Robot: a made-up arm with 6 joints. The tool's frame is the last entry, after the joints.
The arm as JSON. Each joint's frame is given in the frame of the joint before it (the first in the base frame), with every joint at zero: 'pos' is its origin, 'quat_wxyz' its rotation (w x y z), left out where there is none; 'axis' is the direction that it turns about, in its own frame. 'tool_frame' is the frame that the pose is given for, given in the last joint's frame.
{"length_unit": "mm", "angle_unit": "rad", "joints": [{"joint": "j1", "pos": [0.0, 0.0, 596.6], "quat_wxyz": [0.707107, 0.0, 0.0, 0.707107], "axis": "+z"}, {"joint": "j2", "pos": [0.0, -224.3, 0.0], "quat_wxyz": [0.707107, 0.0, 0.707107, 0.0], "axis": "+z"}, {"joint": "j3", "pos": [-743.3, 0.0, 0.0], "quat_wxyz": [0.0, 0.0, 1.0, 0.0], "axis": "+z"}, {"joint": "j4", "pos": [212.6, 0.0, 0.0], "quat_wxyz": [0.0, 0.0, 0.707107, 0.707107], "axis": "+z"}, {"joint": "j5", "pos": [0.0, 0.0, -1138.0], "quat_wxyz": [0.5, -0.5, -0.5, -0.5], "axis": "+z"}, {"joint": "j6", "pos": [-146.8, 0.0, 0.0], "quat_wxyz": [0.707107, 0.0, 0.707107, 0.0], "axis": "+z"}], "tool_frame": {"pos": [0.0, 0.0, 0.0], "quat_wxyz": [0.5, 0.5, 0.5, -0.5]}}
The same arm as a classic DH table. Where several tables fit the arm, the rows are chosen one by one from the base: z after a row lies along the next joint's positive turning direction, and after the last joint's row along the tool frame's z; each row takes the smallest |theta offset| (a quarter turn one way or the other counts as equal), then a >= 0, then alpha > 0; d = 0 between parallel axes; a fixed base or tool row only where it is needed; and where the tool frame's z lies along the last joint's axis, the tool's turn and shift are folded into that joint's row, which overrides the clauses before.
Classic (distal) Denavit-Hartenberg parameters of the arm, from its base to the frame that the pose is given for. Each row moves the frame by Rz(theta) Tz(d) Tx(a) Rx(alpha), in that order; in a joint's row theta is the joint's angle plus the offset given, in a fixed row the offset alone. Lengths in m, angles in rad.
j1: theta_offset 0; d 0.5966; a 0.2243; alpha -1.5708
j2: theta_offset -1.5708; d 0; a 0.7433; alpha 3.1416
j3: theta_offset 0; d 0; a 0.2126; alpha -1.5708
j4: theta_offset 0; d -1.138; a 0; alpha 1.5708
j5: theta_offset 0; d 0; a 0; alpha -1.5708
j6: theta_offset 1.5708; d -0.1468; a 0; alpha 1.5708
tool (fixed): theta_offset -1.5708; d 0; a 0; alpha 0

